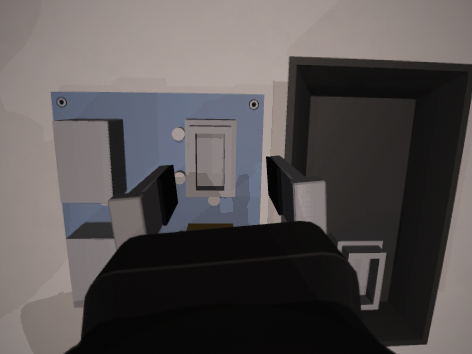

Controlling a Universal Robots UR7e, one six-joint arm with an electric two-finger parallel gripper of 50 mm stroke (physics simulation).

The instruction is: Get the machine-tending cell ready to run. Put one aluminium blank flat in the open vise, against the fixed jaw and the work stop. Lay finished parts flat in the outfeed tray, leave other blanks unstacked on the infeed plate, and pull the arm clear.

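Frame: origin at the arm's base, x back, y right, z up, level; metres.
Where they show: gripper, fingertip midpoint: [221, 180].
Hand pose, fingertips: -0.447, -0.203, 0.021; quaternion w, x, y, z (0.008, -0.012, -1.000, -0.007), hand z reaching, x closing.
Note:
Things, the pixels of their top centre, and the offset from my fingertips, as dx, dy, dz. "spot": a spot on its surface instead.
- blue infeed plate, top centre: [161, 206] +0.056, +0.039, -0.093
- grey part with a rectangular pocket, top centre: [210, 162] +0.008, +0.000, -0.059
- pocketed part, top centre: [364, 282] -0.104, +0.111, -0.055
- dark outfeed tray, surface spot: [380, 62] spot: -0.121, -0.058, -0.060
- orange-yellow block, top centre: [209, 275] +0.019, +0.089, -0.058
My gripper [221, 180] is open and empty, above the blue infeed plate [150, 110]. A grey part with a rectangular pocket [230, 160] lies flat on the plate, between and beyond the fingertips as seen here, beside round pins. Two plain grey blanks, one upper [82, 162] and one lower [90, 260], are at the plate's left; the lower one is partly hidden by the left finger and gripper body. Another pocketed part [379, 280] is in the near end of the dark outfeed tray [380, 62], partly covered by the gripper. The vise does not show.
A strip of an orange-yellow block [210, 227] shows on the plate just above the gripper body, which hides the rest. The tray's tall walls stand close to the right finger. Screws [61, 102] [253, 104] mark the plate's far corners.

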